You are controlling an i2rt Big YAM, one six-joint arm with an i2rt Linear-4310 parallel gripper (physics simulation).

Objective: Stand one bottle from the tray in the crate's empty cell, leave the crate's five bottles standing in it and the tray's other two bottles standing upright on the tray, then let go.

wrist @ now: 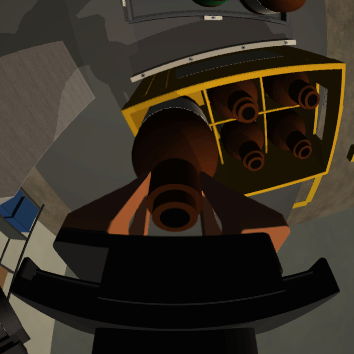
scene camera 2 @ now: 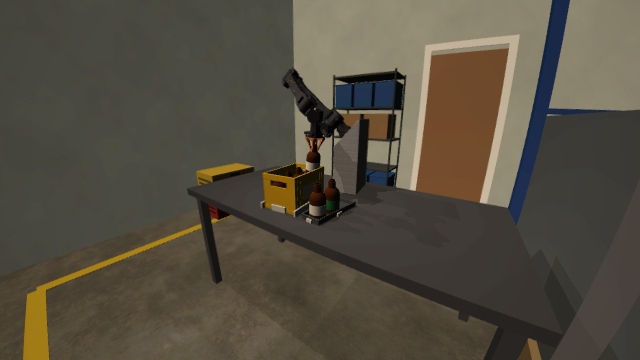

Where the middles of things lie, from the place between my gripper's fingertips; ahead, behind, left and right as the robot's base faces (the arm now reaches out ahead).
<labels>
Right now my hand is 8 cm short of the light strip (wrist: 277, 41), 5 cm to the right of it and 25 cm above it.
</labels>
